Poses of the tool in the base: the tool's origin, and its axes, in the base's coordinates. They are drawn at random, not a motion.
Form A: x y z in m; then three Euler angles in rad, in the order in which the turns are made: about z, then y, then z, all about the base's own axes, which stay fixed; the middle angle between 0 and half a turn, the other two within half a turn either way.
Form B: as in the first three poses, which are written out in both.
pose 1, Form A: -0.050 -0.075 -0.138 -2.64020 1.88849 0.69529
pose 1, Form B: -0.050 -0.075 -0.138 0.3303 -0.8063 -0.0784 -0.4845
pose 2, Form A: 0.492 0.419 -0.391 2.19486 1.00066 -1.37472
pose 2, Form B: 0.492 0.419 -0.391 0.8047 0.4688 -0.1019 0.3498
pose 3, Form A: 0.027 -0.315 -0.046 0.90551 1.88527 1.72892
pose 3, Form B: 0.027 -0.315 -0.046 0.1474 -0.3238 0.7415 0.5689
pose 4, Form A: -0.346 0.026 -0.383 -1.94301 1.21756 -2.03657
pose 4, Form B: -0.346 0.026 -0.383 0.3338 -0.0267 -0.5712 0.7494
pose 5, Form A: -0.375 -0.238 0.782 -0.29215 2.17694 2.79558
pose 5, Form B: -0.375 -0.238 0.782 0.1455 -0.8856 0.0239 0.4404
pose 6, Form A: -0.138 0.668 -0.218 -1.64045 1.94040 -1.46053
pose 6, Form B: -0.138 0.668 -0.218 0.0115 -0.0741 0.8217 -0.5650
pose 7, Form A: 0.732 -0.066 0.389 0.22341 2.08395 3.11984
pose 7, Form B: 0.732 -0.066 0.389 0.0508 0.8569 -0.1056 -0.5020
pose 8, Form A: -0.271 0.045 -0.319 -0.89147 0.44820 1.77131
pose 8, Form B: -0.271 0.045 -0.319 0.8822 -0.2159 0.0527 0.4152
